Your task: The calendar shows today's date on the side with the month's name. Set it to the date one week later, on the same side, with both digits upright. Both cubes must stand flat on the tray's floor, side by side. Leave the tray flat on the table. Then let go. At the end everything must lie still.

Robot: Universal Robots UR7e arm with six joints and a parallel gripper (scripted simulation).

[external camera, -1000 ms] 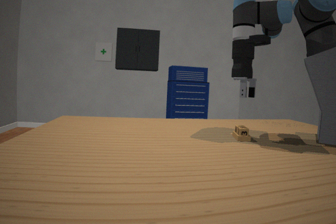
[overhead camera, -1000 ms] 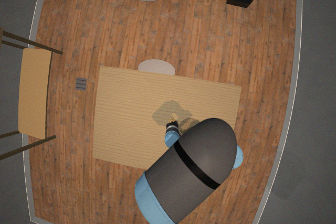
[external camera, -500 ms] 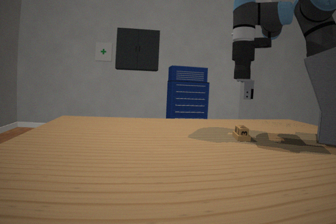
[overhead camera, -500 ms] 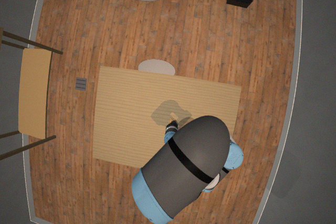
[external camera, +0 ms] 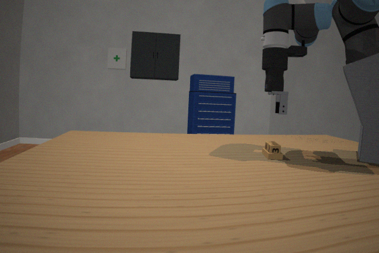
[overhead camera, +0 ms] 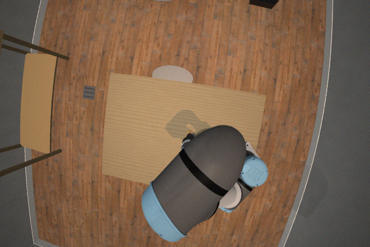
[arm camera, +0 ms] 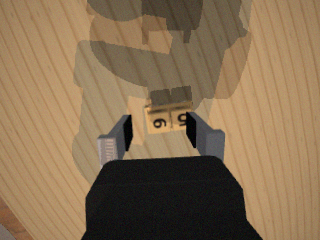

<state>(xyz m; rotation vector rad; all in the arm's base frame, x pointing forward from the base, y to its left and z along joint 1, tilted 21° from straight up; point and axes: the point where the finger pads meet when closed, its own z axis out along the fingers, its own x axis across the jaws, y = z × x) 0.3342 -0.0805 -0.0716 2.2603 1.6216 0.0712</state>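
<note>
The wooden date cube lies 2 cm ahead of my hand, 1 cm to the right of it and 12 cm below it. From my hand the other things lie so: wooden calendar tray: 2 cm ahead, 1 cm to the left, 14 cm below.
</note>
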